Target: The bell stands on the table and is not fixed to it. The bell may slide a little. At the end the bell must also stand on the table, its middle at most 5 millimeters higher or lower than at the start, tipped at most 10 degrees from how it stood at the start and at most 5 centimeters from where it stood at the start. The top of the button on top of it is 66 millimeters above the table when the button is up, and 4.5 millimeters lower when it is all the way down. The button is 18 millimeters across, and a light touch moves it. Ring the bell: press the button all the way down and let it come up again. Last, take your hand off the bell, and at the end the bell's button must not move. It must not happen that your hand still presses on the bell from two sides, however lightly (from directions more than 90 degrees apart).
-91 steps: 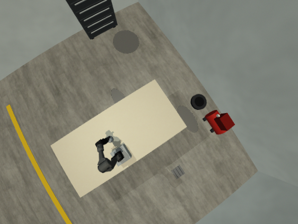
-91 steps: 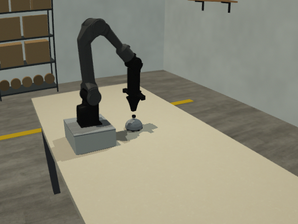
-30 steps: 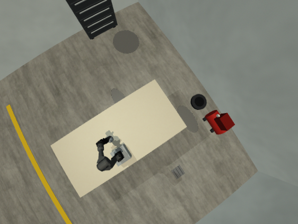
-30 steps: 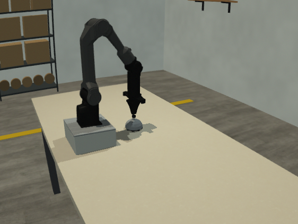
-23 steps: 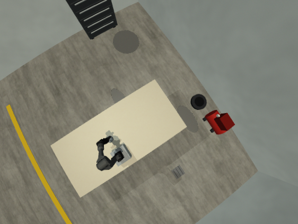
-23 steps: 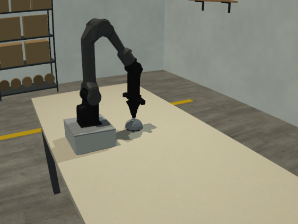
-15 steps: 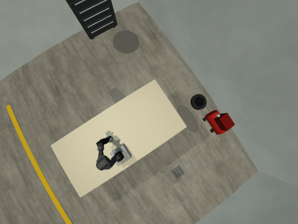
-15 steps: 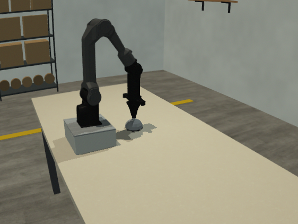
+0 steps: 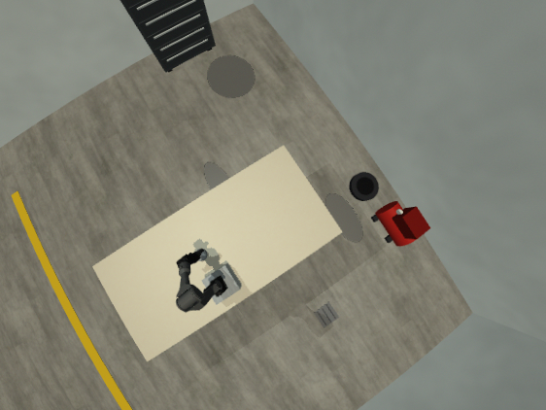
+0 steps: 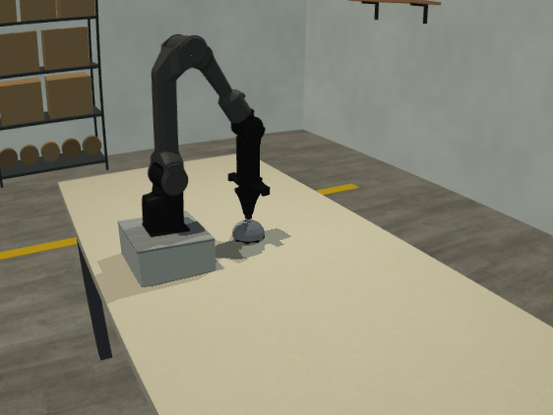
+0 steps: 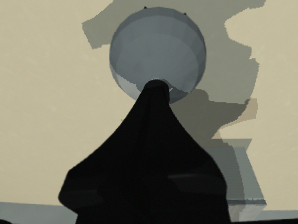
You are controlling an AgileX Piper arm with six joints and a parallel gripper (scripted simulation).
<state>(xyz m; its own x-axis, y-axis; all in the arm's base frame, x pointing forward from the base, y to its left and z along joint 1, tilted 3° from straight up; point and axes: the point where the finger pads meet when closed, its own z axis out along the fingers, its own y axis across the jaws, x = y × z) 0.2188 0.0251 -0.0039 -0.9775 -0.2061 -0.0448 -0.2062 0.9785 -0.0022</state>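
Now: the bell button 2 cm below my hand. Also, from my hand: bell (3 cm below).
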